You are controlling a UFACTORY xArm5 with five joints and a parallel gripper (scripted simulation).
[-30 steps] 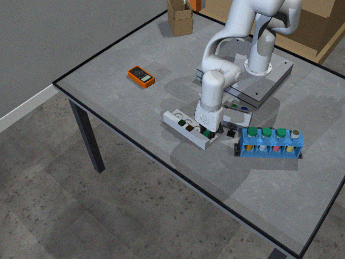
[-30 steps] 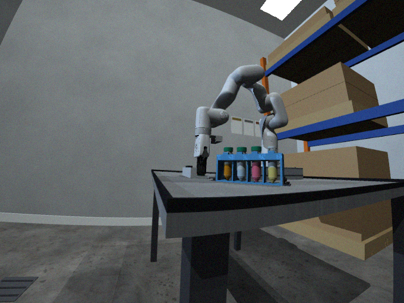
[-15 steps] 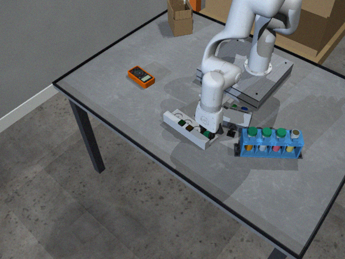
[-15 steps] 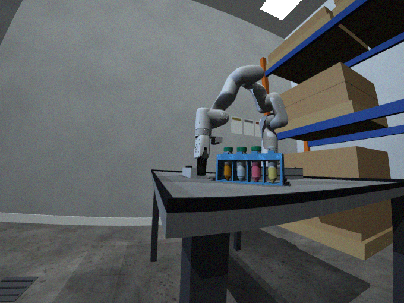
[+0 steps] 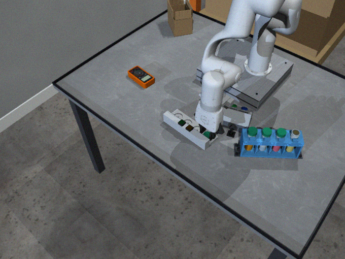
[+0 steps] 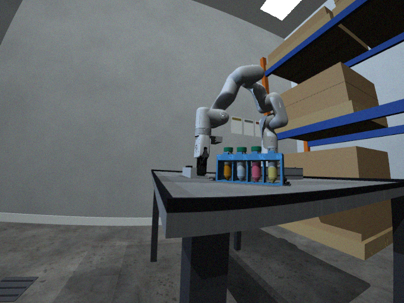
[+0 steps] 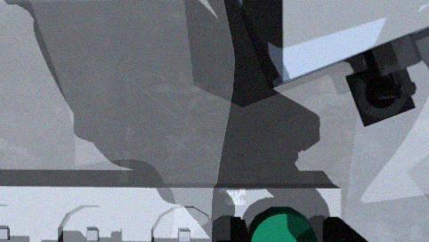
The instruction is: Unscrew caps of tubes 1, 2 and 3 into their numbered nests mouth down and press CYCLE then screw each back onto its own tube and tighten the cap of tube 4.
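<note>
Right now the threaded neck is 20 cm to the left of my hand, 8 cm behind it and 8 cm above it. From my hand the other things lie so: green key 16 cm behind, 3 cm above, 2 cm to the left; then blue key 17 cm behind, 6 cm to the left, 3 cm above; then key housing 15 cm behind, 4 cm to the left, 2 cm above.
</note>
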